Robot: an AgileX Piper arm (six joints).
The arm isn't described. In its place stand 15 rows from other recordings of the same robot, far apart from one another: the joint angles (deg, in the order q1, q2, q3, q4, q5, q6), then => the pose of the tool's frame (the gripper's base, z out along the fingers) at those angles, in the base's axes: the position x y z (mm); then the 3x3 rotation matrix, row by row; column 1 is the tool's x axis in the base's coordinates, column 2 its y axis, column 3 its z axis.
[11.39, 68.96, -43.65, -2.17, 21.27, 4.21] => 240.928, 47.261, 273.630; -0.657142, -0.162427, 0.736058; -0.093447, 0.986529, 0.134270; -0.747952, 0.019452, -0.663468
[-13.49, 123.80, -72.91, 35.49, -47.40, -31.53] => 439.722, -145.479, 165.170; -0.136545, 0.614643, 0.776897; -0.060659, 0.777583, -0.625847; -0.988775, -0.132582, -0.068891
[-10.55, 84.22, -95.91, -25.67, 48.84, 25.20] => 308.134, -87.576, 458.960; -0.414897, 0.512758, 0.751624; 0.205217, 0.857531, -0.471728; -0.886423, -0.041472, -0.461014
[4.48, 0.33, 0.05, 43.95, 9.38, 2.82] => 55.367, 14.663, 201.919; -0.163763, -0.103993, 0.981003; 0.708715, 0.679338, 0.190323; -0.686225, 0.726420, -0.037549
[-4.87, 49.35, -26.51, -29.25, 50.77, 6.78] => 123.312, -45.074, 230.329; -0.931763, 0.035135, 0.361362; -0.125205, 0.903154, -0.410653; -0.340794, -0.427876, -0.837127
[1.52, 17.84, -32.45, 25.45, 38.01, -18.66] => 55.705, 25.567, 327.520; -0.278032, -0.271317, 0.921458; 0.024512, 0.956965, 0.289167; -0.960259, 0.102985, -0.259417
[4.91, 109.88, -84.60, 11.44, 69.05, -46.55] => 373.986, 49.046, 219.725; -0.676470, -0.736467, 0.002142; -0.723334, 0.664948, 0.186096; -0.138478, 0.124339, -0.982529
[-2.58, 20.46, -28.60, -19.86, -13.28, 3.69] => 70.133, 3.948, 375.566; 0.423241, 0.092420, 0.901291; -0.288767, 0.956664, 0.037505; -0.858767, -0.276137, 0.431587
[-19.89, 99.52, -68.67, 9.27, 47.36, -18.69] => 329.681, -107.810, 219.229; -0.942965, 0.105205, 0.315832; 0.114759, 0.993324, 0.011750; -0.312487, 0.047324, -0.948743
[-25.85, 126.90, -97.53, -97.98, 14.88, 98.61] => 457.305, -247.278, 208.850; -0.336969, 0.635597, 0.694599; 0.169954, 0.766689, -0.619115; -0.926049, -0.090573, -0.366373
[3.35, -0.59, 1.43, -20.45, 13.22, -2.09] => 55.811, -4.017, 185.780; -0.140656, -0.034625, 0.989453; -0.382949, 0.923505, -0.022121; -0.912998, -0.382021, -0.143156
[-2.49, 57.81, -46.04, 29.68, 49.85, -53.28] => 186.290, 26.373, 307.891; -0.561594, -0.592174, 0.577877; -0.481567, 0.801864, 0.353705; -0.672833, -0.079648, -0.735494
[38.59, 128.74, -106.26, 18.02, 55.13, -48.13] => 361.485, 318.015, 181.392; -0.179492, -0.980106, 0.084703; -0.898185, 0.198393, 0.392307; -0.401307, -0.005663, -0.915926
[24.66, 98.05, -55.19, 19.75, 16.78, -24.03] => 307.872, 151.113, 187.664; -0.688394, -0.530499, 0.494656; -0.412624, 0.847283, 0.334444; -0.596536, 0.026122, -0.802161
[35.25, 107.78, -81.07, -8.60, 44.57, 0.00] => 332.956, 223.616, 225.128; -0.683772, -0.615835, 0.391411; -0.613689, 0.775530, 0.148119; -0.394768, -0.138925, -0.908217
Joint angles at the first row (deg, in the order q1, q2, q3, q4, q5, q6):
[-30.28, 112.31, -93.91, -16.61, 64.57, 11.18]
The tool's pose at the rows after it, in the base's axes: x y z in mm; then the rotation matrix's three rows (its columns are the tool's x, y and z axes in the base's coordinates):
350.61, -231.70, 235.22; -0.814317, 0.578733, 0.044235; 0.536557, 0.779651, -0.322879; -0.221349, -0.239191, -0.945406
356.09, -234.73, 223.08; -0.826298, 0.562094, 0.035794; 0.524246, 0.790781, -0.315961; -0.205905, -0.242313, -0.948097
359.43, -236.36, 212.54; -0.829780, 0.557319, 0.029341; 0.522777, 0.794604, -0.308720; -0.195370, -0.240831, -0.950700
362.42, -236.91, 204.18; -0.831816, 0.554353, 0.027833; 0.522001, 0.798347, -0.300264; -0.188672, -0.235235, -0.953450
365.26, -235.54, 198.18; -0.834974, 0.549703, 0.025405; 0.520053, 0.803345, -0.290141; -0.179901, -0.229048, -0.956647
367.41, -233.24, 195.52; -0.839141, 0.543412, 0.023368; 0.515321, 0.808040, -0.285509; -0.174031, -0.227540, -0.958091
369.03, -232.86, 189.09; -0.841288, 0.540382, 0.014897; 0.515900, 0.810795, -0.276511; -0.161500, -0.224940, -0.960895
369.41, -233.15, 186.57; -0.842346, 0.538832, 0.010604; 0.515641, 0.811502, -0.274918; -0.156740, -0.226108, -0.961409
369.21, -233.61, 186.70; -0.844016, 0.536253, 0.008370; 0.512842, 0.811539, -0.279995; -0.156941, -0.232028, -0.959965
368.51, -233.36, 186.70; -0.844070, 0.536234, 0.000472; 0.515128, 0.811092, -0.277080; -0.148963, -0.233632, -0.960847
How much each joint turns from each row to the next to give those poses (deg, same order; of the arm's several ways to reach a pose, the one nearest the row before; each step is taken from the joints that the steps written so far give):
[0.01, 2.41, -1.16, 0.07, -0.26, -0.71]
[-0.01, 2.02, -0.56, 0.00, -0.79, -0.78]
[0.00, 1.44, 0.00, 0.07, -0.86, 0.00]
[0.06, 1.12, 0.00, 0.31, -0.77, 0.00]
[0.27, 0.82, -0.06, 0.42, -0.28, -0.06]
[0.38, 0.37, -0.05, 0.13, 0.00, -0.05]
[0.11, 0.84, 0.00, 0.20, -0.13, 0.00]
[0.00, 0.33, 0.00, -0.05, -0.06, 0.00]
[0.00, 0.00, 0.00, -0.38, 0.00, 0.00]
[0.00, 0.00, -0.02, -0.01, 0.51, 0.00]

